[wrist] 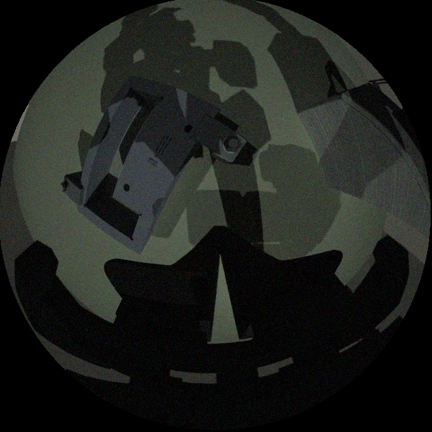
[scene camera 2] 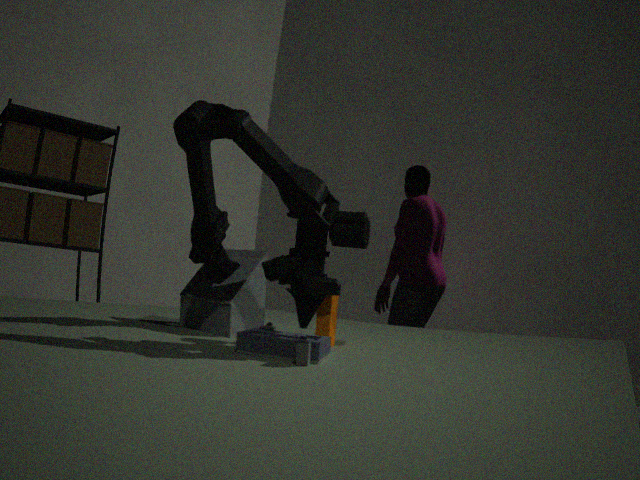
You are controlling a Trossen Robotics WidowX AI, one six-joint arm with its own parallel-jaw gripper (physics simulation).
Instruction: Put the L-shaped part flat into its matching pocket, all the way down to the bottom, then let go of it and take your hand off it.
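Frame: origin at the arm's base, x left, y back, z up, level; millimetres.
Seen in the pictures: gripper, fingertip midpoint: [scene camera 2: 303, 327]; arm's base at its link origin: [scene camera 2: 222, 271].
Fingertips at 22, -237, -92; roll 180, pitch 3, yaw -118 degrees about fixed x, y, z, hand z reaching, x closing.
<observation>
Offsets run from my fingertips to a thing's top centre, as dx, dy, dz.
The orange L-shaped part @(+74, +26, +69) [scene camera 2: 326, 321] stands upright on the table, behind the right end of the grey-blue fixture block in the scene view. Its upper end is hidden behind the gripper, and the part cannot be made out in the wrist view. The fixture block @(-84, -40, +7) [scene camera 2: 268, 341] [wrist: 150, 175] lies on the table; its dark pocket shows open in the wrist view, with no orange in it. My gripper [scene camera 2: 305, 325] [wrist: 218, 231] is shut and empty, pointing down. In the scene view its tips appear a little above the block and left of the part; whether it touches the part cannot be told.
The robot's grey base [scene camera 2: 206, 313] [wrist: 345, 145] stands on the table left of the block in the scene view. Small clamp-like pieces sit at the block's ends. A shelf rack [scene camera 2: 106, 206] with boxes and a person [scene camera 2: 434, 242] in pink are in the background. The light is dim.
</observation>
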